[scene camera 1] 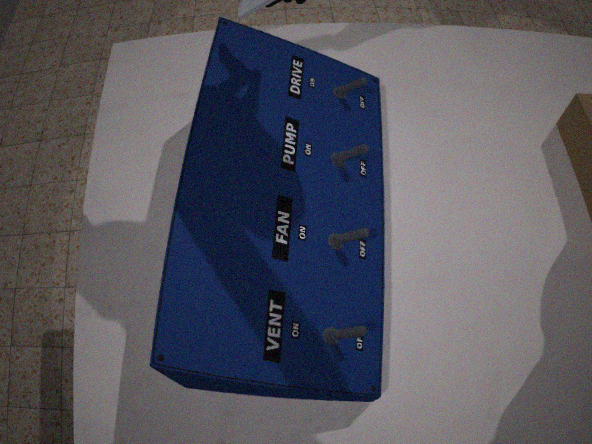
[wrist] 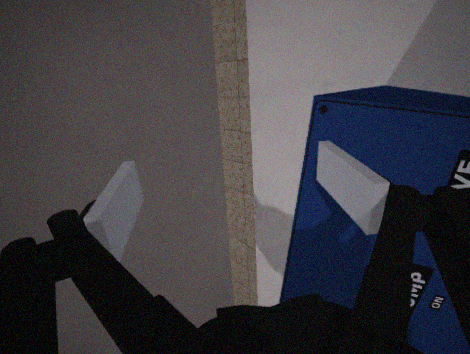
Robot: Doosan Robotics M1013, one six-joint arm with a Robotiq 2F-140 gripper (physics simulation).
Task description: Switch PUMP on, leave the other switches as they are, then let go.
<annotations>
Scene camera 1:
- blue switch panel: 254, 282
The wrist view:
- my gripper: 230, 170
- blue switch panel: 406, 135
</annotations>
